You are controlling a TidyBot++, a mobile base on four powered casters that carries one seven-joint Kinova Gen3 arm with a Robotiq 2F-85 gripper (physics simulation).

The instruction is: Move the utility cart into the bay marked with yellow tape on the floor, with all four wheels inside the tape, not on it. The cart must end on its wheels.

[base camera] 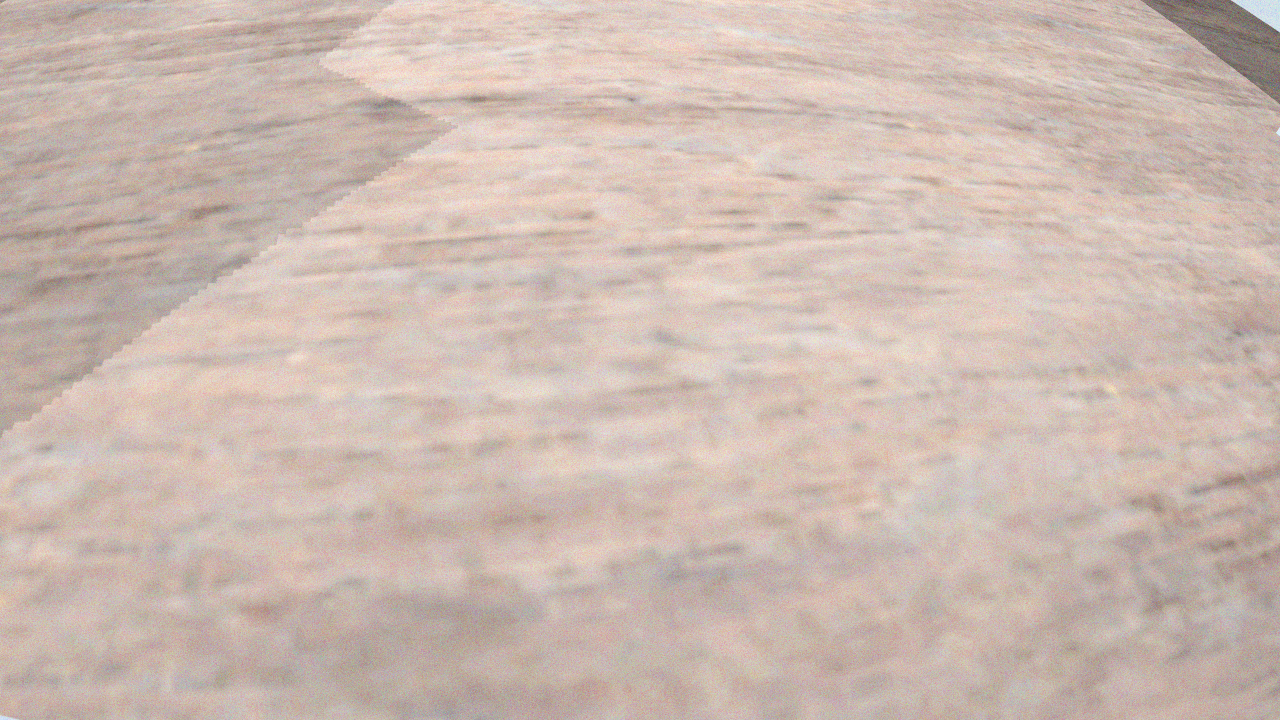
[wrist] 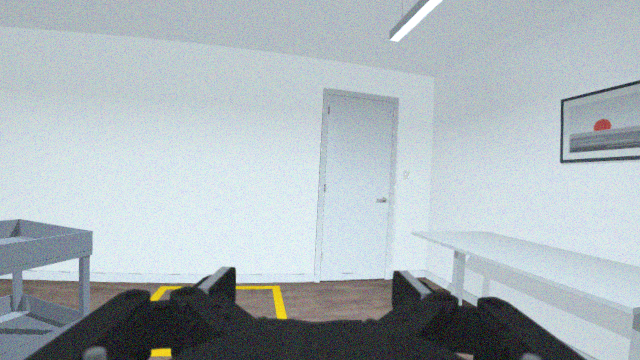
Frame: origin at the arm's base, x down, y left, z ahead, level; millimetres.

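Where they show: gripper, fingertip midpoint: (wrist: 314, 287).
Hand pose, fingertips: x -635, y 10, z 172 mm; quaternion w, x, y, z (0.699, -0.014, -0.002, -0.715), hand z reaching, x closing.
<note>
After its pixels a point has its place.
The grey utility cart (wrist: 47, 245) @(x -440, y 883, z 856 mm) stands upright at the left edge of the wrist view; its top tray, two posts and part of the lower shelf show, and its wheels are hidden or out of view. The yellow tape bay (wrist: 280, 302) @(x 398, y 308, z 2507 mm) lies on the floor beyond the gripper, to the right of the cart, partly hidden by the gripper's fingers. My gripper (wrist: 314, 287) @(x -635, y 10, z 172 mm) is open and empty, to the right of the cart and apart from it. Neither the cart nor the tape shows in the base camera view.
A long white table (wrist: 540, 255) @(x -321, y -1317, z 1600 mm) stands along the right wall. A closed door (wrist: 357, 190) @(x -615, y -406, z 3182 mm) is in the far wall, behind the bay. A framed picture (wrist: 602, 142) @(x -1021, y -1712, z 1601 mm) hangs on the right wall. The base camera shows wooden floor (base camera: 671, 358) @(x 399, y -51, z 428 mm) with a shadow at the left.
</note>
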